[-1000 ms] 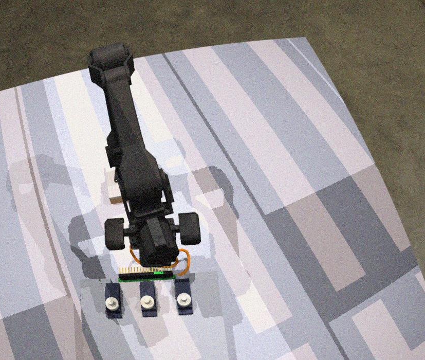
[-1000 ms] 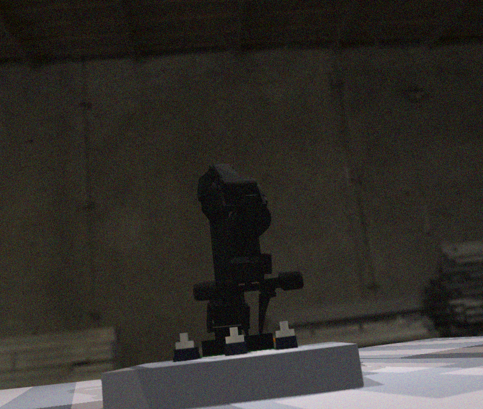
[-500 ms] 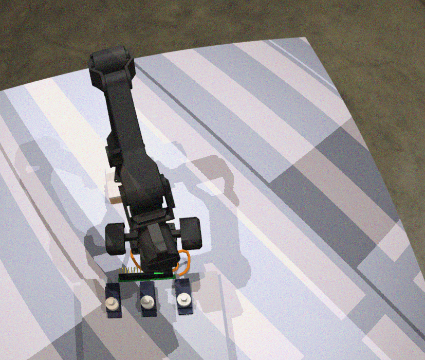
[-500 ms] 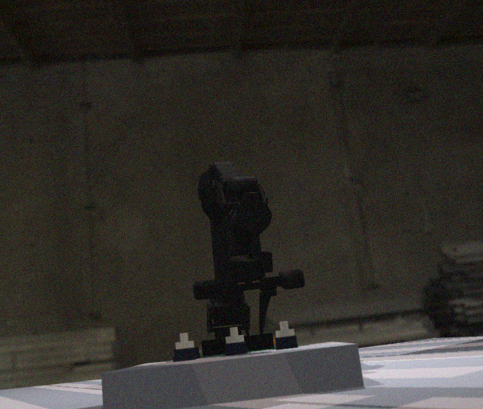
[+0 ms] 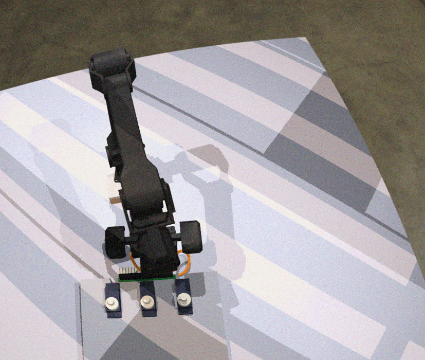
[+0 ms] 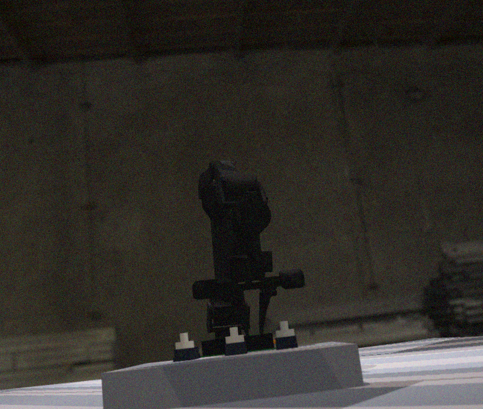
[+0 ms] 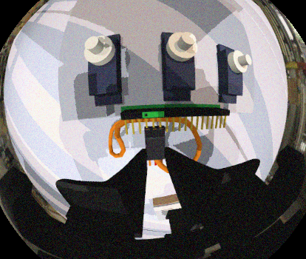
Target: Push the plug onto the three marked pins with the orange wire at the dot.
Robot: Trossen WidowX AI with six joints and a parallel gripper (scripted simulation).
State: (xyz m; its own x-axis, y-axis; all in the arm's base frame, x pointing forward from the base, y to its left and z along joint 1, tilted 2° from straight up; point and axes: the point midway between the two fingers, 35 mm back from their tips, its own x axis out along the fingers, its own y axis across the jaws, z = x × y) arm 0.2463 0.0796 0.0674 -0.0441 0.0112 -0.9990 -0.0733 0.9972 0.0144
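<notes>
Now: gripper tip 4 cm short of the green band. From my gripper tip the other things lie so: black pin header 4 cm ahead, 2 cm to the right, 1 cm below; grey holder 20 cm ahead, 1 cm to the right, 5 cm below.
</notes>
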